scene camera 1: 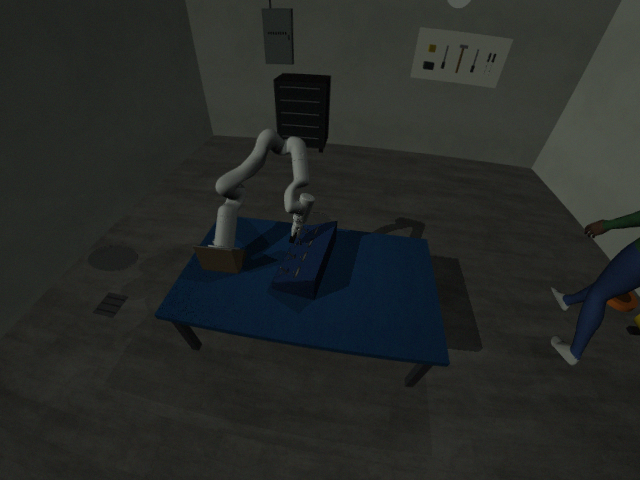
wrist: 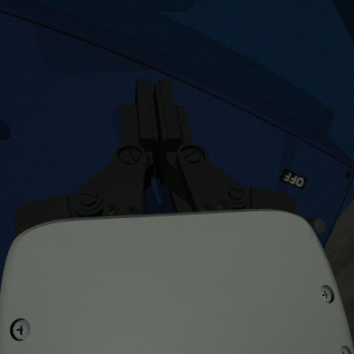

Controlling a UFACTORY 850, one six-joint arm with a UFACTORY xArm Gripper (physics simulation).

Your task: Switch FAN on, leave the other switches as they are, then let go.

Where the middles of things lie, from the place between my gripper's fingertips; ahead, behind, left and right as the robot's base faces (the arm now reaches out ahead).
Scene:
The blue switch panel (wrist: 72,75) is 12 cm ahead of my hand, 6 cm to the right of it and 2 cm below it.

